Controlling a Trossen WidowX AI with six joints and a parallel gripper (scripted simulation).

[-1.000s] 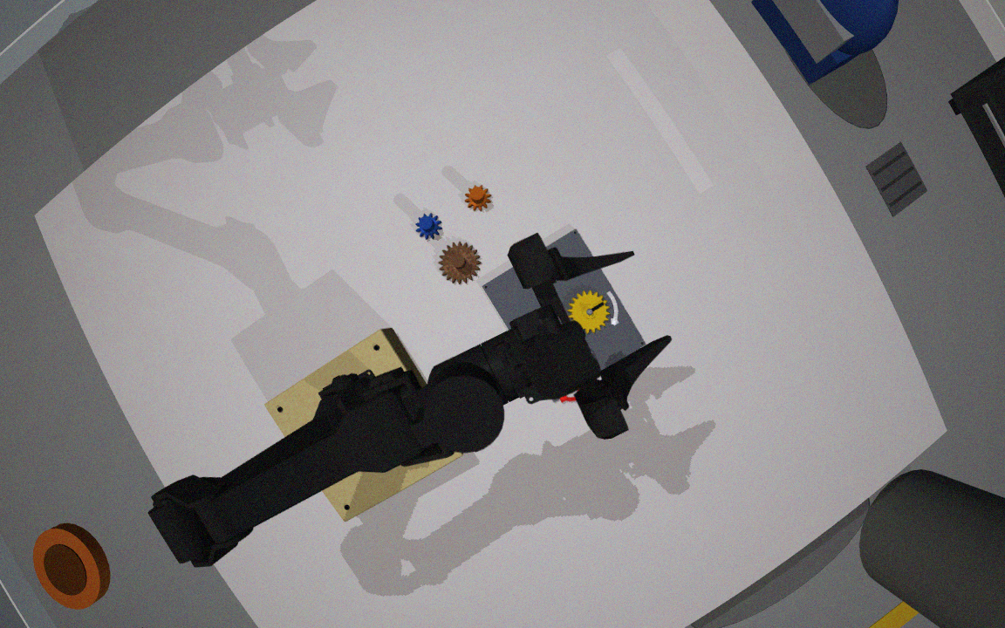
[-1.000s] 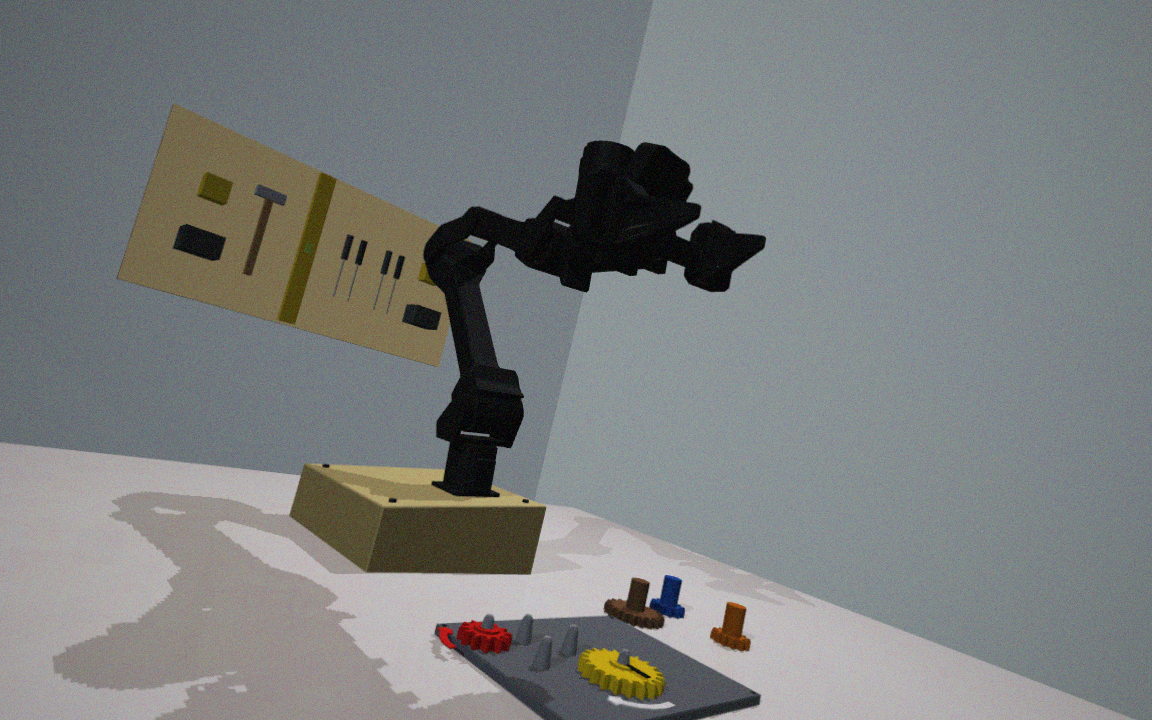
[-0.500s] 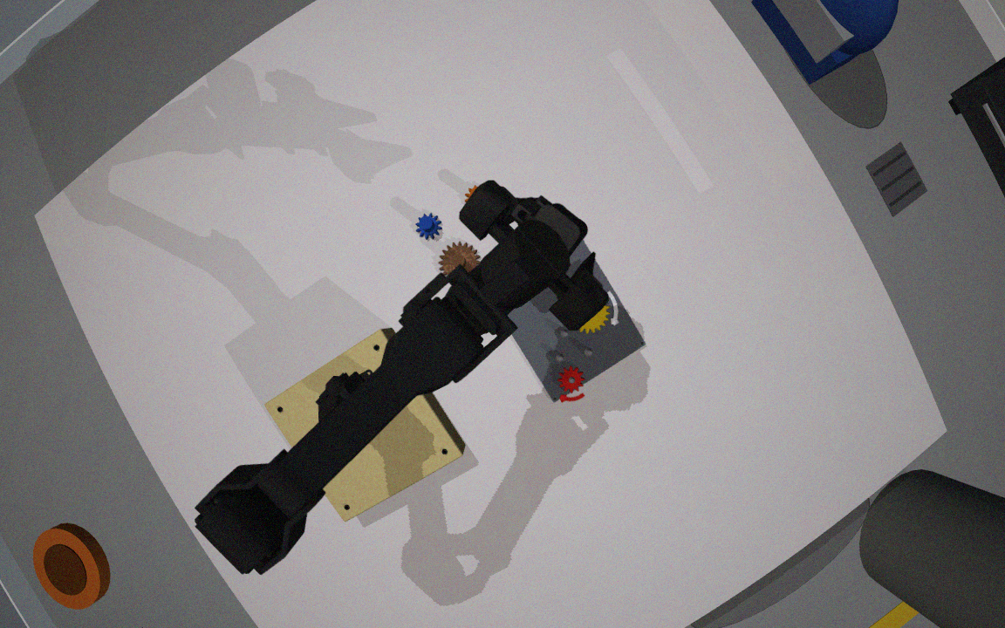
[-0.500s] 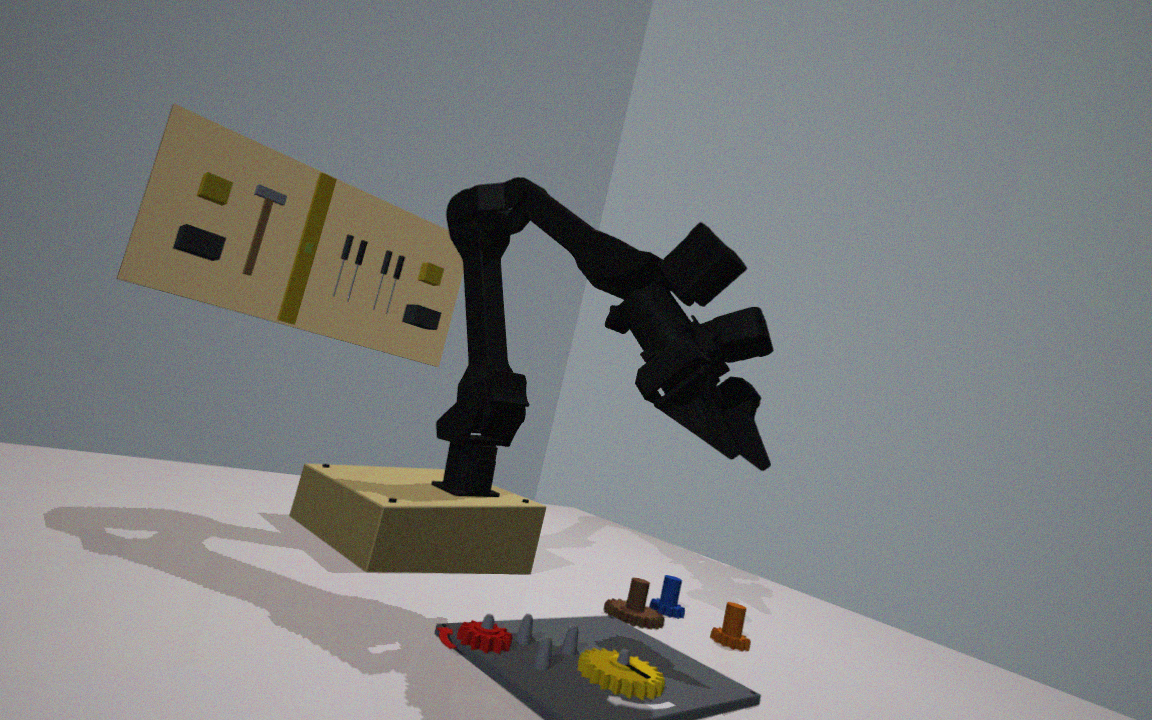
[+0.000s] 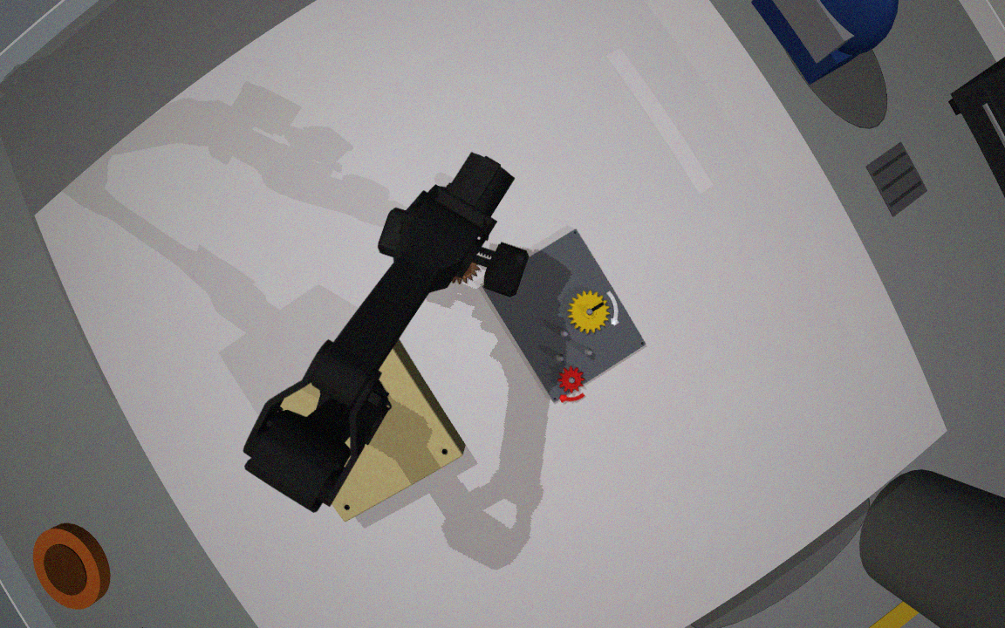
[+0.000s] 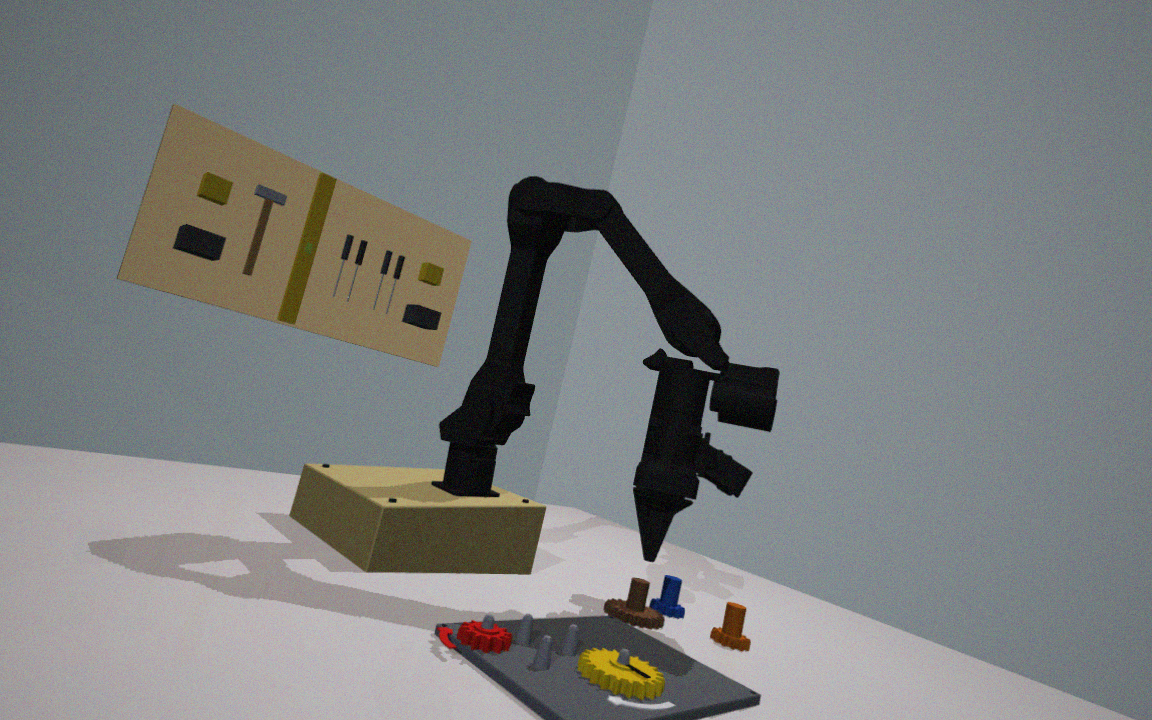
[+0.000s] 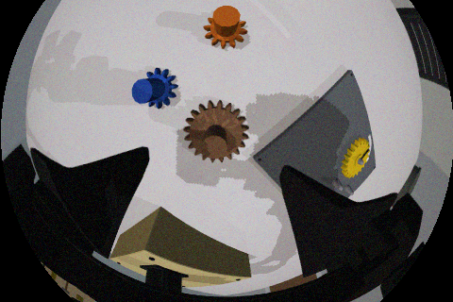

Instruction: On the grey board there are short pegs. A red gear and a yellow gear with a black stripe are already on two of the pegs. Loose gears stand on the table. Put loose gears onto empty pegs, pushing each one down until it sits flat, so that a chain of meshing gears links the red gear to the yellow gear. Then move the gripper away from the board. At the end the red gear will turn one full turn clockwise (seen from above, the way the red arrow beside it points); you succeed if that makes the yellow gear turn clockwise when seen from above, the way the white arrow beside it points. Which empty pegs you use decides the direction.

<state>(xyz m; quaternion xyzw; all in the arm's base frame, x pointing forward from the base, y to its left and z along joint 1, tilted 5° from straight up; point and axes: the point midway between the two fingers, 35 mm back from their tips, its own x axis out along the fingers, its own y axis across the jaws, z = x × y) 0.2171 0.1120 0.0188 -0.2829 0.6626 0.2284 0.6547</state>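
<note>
The brown gear lies 5 cm below my gripper tip. From my gripper tip the other things lie so: blue gear (7 cm to the left, 5 cm below, 2 cm behind); then yellow gear (16 cm to the right, 13 cm ahead, 5 cm below); then orange gear (8 cm to the left, 7 cm ahead, 5 cm below).
</note>
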